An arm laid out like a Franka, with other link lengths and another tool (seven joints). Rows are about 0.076 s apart.
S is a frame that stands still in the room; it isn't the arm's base.
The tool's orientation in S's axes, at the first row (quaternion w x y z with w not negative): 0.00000 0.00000 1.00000 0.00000
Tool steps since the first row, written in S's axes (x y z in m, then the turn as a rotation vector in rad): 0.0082 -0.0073 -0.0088 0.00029 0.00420 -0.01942; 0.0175 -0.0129 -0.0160 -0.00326 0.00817 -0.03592; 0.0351 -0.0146 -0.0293 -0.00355 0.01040 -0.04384; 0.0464 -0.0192 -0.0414 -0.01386 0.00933 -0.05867; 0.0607 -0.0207 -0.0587 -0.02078 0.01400 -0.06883; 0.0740 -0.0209 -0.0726 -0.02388 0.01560 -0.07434; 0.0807 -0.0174 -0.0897 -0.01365 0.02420 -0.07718
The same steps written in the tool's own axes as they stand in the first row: -0.0082 -0.0073 0.0088 -0.00029 0.00420 0.01942; -0.0175 -0.0129 0.0160 0.00326 0.00817 0.03592; -0.0351 -0.0146 0.0293 0.00355 0.01040 0.04384; -0.0464 -0.0192 0.0414 0.01386 0.00933 0.05867; -0.0607 -0.0207 0.0587 0.02078 0.01400 0.06883; -0.0740 -0.0209 0.0726 0.02388 0.01560 0.07434; -0.0807 -0.0174 0.0897 0.01365 0.02420 0.07718
